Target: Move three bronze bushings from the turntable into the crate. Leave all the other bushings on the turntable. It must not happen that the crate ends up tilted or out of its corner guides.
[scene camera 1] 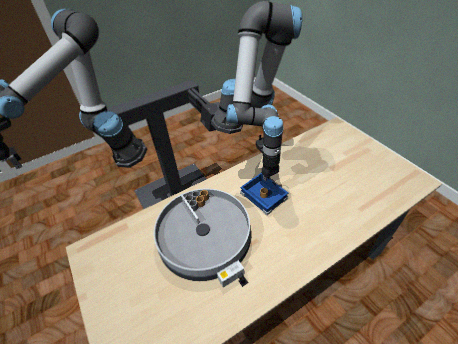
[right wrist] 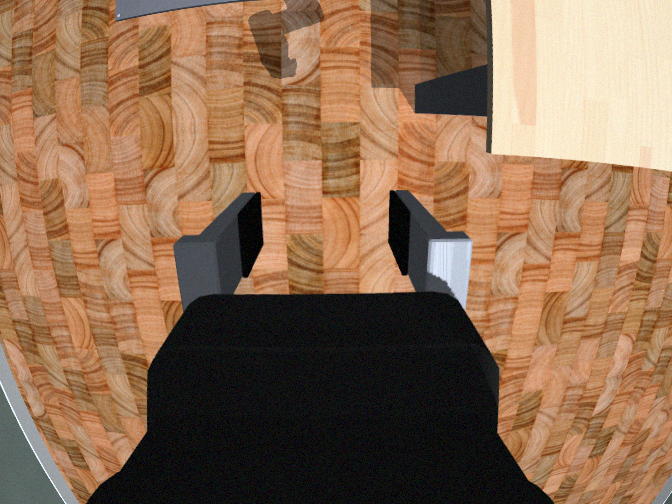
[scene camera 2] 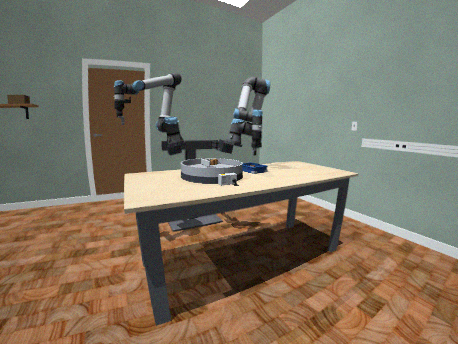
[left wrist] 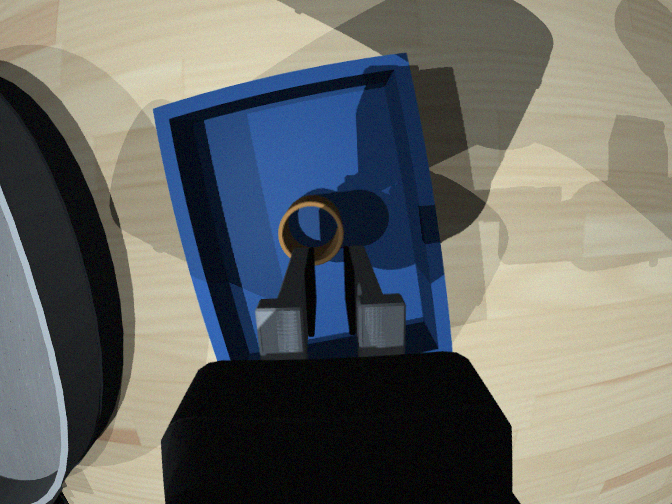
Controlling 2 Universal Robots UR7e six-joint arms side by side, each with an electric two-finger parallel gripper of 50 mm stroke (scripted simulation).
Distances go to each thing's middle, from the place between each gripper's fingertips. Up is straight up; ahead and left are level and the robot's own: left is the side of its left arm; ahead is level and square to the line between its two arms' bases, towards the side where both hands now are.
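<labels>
The blue crate (scene camera 1: 251, 189) has my left hand 10 mm to the left of it and 120 mm above it. From that same left hand, the turntable (scene camera 1: 222, 230) is 90 mm ahead, 370 mm to the right and 90 mm below.
As for the turntable and my right gripper, the gripper is 440 mm short of it, 630 mm to the right of it and 330 mm above it. The blue crate, counted from my right hand, is 350 mm ahead, 990 mm to the left and 350 mm below. And going by its middle, the turntable is nearer to my left hand than to my right gripper.
</labels>
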